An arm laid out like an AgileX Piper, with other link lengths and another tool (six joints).
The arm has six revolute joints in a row. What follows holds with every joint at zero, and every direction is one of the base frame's. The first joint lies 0.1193 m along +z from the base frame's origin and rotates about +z. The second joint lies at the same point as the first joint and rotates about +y. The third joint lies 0.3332 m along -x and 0.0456 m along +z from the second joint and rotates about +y. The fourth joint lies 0.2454 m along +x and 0.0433 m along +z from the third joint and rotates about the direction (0.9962, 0, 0.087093). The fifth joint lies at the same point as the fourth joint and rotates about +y. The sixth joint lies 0.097 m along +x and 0.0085 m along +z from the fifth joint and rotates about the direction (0.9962, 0, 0.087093). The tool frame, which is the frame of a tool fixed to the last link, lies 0.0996 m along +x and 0.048 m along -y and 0.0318 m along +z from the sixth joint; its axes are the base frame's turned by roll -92.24, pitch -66.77 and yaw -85.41 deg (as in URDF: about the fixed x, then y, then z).
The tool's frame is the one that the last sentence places.
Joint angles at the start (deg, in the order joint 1, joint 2, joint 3, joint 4, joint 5, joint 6):
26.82, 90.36, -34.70, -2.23, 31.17, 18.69
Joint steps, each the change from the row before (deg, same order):
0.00, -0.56, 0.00, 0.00, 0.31, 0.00
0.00, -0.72, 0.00, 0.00, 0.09, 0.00
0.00, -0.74, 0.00, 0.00, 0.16, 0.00
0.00, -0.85, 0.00, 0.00, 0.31, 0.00
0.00, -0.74, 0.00, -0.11, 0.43, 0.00
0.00, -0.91, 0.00, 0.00, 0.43, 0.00
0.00, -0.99, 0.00, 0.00, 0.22, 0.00
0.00, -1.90, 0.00, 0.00, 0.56, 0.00
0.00, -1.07, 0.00, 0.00, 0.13, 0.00
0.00, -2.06, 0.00, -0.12, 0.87, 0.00
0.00, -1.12, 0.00, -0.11, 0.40, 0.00
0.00, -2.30, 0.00, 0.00, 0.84, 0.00
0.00, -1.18, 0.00, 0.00, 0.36, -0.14
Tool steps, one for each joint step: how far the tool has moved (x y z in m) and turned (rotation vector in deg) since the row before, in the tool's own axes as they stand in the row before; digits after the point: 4 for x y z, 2 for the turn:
-0.0005, 0.0003, -0.0024, 0.15, 0.20, -0.01
0.0002, -0.0003, -0.0032, 0.40, 0.48, -0.03
0.0000, -0.0002, -0.0032, 0.37, 0.45, -0.03
-0.0003, 0.0001, -0.0036, 0.34, 0.42, -0.02
-0.0005, 0.0005, -0.0032, 0.14, 0.29, -0.09
-0.0006, 0.0004, -0.0038, 0.30, 0.38, -0.01
-0.0001, -0.0002, -0.0042, 0.49, 0.59, -0.03
-0.0006, 0.0001, -0.0080, 0.85, 1.04, -0.05
0.0001, -0.0004, -0.0046, 0.60, 0.72, -0.04
-0.0012, 0.0009, -0.0086, 0.68, 0.98, -0.13
-0.0004, 0.0004, -0.0047, 0.39, 0.60, -0.11
-0.0014, 0.0007, -0.0094, 0.91, 1.14, -0.04
-0.0004, 0.0001, -0.0049, 0.50, 0.64, -0.17

